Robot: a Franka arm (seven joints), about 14 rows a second.
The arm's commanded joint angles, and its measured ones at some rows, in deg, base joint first. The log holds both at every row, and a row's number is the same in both.
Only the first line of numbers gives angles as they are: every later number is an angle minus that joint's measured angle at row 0.
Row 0, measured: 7.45, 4.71, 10.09, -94.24, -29.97, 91.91, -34.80
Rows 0 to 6, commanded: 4.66, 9.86, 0.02, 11.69, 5.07, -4.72, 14.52; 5.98, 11.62, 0.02, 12.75, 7.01, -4.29, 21.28; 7.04, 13.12, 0.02, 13.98, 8.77, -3.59, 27.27; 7.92, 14.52, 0.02, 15.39, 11.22, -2.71, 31.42; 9.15, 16.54, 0.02, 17.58, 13.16, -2.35, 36.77; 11.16, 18.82, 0.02, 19.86, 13.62, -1.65, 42.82; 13.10, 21.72, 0.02, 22.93, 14.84, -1.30, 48.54
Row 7, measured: 10.46, 16.10, 0.04, 15.23, 12.32, -0.94, 39.74
